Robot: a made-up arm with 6 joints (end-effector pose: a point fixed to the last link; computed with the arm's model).
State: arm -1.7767 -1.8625 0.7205 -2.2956 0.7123 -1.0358
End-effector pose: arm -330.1 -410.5 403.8 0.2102 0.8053 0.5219 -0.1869
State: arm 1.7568 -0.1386 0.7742 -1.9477 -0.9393 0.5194
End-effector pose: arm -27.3 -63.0 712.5 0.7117 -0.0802 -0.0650 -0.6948
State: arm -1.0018 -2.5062 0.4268 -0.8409 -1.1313 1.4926
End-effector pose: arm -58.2 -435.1 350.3 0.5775 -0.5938 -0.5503 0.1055
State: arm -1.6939 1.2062 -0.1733 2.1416 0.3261 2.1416
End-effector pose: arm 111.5 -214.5 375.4 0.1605 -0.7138 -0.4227 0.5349
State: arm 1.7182 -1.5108 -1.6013 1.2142 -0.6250 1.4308
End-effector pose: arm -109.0 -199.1 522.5 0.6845 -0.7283 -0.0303 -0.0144
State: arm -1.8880 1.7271 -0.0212 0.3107 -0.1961 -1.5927
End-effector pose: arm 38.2 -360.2 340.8 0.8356 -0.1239 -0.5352 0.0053
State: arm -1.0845 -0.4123 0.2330 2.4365 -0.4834 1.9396
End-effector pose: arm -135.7 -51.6 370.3 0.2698 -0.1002 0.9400 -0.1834
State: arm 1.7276 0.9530 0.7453 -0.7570 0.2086 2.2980
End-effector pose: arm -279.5 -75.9 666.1 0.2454 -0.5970 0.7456 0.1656
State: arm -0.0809 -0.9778 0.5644 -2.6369 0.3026 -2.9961
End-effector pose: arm 46.3 -204.2 271.2 0.8484 0.3413 -0.3898 -0.1083
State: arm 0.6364 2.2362 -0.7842 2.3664 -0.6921 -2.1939
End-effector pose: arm -105.3 -452.4 640.4 0.5706 -0.2727 -0.6816 -0.3681
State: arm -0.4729 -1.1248 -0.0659 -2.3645 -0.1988 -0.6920
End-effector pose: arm 0.5 -135.2 314.4 0.0701 -0.9141 0.3599 -0.1734
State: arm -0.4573 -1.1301 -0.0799 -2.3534 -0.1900 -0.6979
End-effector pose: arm 4.0 -134.4 318.4 0.0770 -0.9124 0.3548 -0.1892
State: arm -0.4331 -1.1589 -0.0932 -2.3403 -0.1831 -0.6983
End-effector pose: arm 7.9 -137.6 320.9 0.0786 -0.9117 0.3423 -0.2134
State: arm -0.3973 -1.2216 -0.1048 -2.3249 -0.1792 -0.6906
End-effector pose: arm 12.5 -146.6 321.2 0.0716 -0.9118 0.3188 -0.2486
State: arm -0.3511 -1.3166 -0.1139 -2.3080 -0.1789 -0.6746
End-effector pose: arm 18.4 -161.7 320.2 0.0555 -0.9112 0.2848 -0.2925
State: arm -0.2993 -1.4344 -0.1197 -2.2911 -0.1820 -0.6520
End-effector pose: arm 25.5 -181.9 319.2 0.0310 -0.9079 0.2435 -0.3397
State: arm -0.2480 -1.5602 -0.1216 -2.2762 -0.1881 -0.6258
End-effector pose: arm 33.6 -204.9 319.8 0.0007 -0.9015 0.2002 -0.3838
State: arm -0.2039 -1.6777 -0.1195 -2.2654 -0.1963 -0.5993
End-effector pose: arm 41.2 -227.8 322.0 0.0310 0.8930 -0.1611 0.4190
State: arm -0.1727 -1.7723 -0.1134 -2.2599 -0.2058 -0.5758
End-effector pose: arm 47.2 -247.3 324.9 0.0597 0.8853 -0.1316 0.4419
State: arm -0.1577 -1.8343 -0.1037 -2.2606 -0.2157 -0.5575
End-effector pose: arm 50.4 -261.3 326.6 0.0816 0.8810 -0.1146 0.4518
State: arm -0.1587 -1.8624 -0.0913 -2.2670 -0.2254 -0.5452
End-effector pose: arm 50.7 -269.4 325.8 0.0954 0.8811 -0.1102 0.4499
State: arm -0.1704 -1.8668 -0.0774 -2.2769 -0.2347 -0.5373
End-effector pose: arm 49.0 -273.2 322.9 0.1032 0.8845 -0.1141 0.4405
